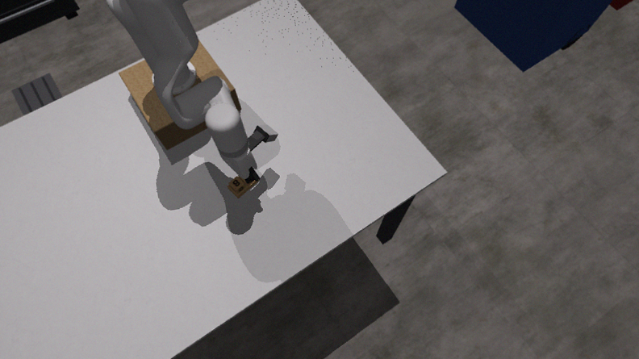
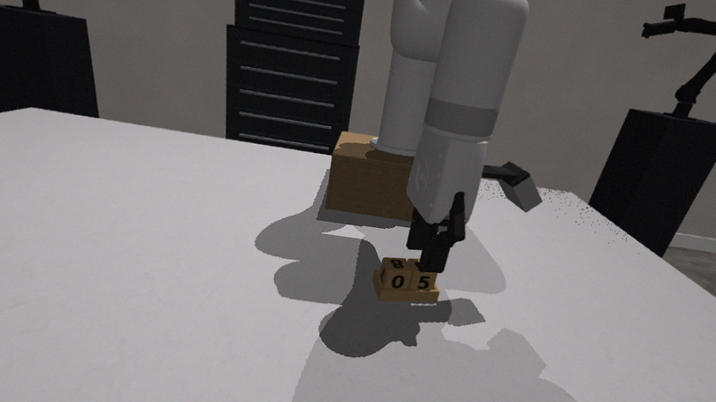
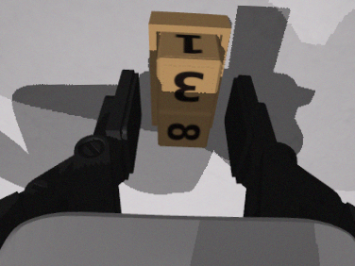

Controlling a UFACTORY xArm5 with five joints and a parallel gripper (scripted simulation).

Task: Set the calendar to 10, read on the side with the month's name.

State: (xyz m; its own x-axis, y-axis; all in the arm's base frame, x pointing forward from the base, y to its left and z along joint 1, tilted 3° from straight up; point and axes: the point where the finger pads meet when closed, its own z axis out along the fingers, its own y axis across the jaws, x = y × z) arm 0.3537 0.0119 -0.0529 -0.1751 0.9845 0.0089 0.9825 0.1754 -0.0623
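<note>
My hand is 60 mm above the wooden calendar tray and 20 mm to the left of it.
</note>
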